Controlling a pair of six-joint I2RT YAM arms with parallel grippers.
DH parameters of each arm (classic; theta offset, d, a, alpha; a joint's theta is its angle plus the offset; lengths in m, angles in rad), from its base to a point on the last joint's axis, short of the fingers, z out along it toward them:
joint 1: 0 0.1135 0.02 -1.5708
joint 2: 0 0 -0.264 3.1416
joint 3: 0.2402 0 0.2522 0
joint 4: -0.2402 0 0.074 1.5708
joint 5: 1.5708 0 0 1.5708
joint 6: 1.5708 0.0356 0 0
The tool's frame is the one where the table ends.
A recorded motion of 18 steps. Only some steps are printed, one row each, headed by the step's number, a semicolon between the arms.
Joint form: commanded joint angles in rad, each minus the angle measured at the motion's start. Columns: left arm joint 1, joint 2, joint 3, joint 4, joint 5, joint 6; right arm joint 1, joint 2, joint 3, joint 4, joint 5, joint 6.
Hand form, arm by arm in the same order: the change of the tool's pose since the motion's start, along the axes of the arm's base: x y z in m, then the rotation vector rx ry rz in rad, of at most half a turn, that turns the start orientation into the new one. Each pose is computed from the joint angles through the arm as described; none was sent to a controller.
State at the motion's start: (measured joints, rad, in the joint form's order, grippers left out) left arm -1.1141 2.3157 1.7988 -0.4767 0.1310 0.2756; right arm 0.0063 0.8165 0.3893 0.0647 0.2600 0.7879
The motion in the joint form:
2: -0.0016 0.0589 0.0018 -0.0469 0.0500 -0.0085; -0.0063 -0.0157 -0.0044 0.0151 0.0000 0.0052
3: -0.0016 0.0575 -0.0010 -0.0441 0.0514 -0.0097; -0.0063 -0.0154 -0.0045 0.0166 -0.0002 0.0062
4: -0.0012 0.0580 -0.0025 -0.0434 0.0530 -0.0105; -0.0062 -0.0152 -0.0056 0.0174 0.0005 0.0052
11: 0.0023 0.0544 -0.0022 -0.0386 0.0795 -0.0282; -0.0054 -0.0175 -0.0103 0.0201 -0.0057 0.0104
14: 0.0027 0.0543 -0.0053 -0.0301 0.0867 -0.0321; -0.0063 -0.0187 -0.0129 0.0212 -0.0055 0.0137
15: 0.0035 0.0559 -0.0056 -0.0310 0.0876 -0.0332; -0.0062 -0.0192 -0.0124 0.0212 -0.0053 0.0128
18: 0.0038 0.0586 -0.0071 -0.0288 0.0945 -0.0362; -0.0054 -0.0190 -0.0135 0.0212 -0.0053 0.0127
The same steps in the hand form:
2: -0.0037 0.0017 -0.0301 0.0736 0.0890 -0.0194; -0.0016 -0.0012 0.0026 0.0048 -0.0277 -0.0080
3: -0.0038 0.0019 -0.0300 0.0718 0.0901 -0.0191; -0.0015 -0.0012 0.0027 0.0058 -0.0291 -0.0082
4: -0.0038 0.0022 -0.0307 0.0722 0.0923 -0.0188; -0.0015 -0.0012 0.0024 0.0046 -0.0283 -0.0084
11: -0.0029 0.0021 -0.0285 0.0531 0.1183 -0.0139; -0.0020 -0.0008 0.0014 0.0115 -0.0299 -0.0035
14: -0.0028 0.0019 -0.0288 0.0453 0.1235 -0.0141; -0.0023 -0.0010 0.0008 0.0144 -0.0304 -0.0057
15: -0.0025 0.0022 -0.0297 0.0473 0.1261 -0.0127; -0.0023 -0.0010 0.0010 0.0135 -0.0312 -0.0054
18: -0.0027 0.0022 -0.0313 0.0463 0.1339 -0.0132; -0.0024 -0.0008 0.0006 0.0135 -0.0299 -0.0046

